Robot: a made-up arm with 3 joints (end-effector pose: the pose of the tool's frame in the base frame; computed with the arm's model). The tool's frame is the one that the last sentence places. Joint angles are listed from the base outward.
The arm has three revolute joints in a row. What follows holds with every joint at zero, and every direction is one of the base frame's. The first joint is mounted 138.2 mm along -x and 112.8 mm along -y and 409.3 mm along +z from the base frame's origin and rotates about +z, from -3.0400 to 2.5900 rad. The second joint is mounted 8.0 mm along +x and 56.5 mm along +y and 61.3 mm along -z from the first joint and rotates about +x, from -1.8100 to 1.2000 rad. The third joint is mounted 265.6 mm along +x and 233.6 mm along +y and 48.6 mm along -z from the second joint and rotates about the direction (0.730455, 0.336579, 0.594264), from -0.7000 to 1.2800 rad. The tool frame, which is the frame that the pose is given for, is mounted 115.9 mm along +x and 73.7 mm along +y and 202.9 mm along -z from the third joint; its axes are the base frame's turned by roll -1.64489, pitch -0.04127 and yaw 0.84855 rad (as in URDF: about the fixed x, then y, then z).
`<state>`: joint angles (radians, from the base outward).
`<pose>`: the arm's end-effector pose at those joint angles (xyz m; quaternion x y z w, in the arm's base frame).
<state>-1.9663 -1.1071 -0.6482</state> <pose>-0.3684 -0.4849 0.1057 -0.6056 0.7651 0.1698 0.1384</pose>
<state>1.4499 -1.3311 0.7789</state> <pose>-0.0863 0.1579 -0.1208 0.4712 0.5559 -0.6782 0.0953</pose>
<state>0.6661 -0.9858 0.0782</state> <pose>0.1440 0.1436 -0.0600 -0.7628 -0.4301 0.4677 0.1204</pose>
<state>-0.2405 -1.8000 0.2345</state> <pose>0.1494 -0.4517 0.0568 -0.8733 0.1248 0.4703 0.0268</pose>
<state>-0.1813 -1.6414 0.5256</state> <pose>0.1390 -0.3559 -0.0414 -0.8282 0.0590 0.5171 0.2081</pose>
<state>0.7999 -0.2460 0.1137</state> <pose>-0.1039 0.3781 0.0262 -0.5235 -0.5444 0.5213 0.3971</pose>
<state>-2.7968 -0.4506 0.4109</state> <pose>-0.3496 -0.5134 -0.0271 -0.4058 0.5813 -0.4927 0.5047</pose>
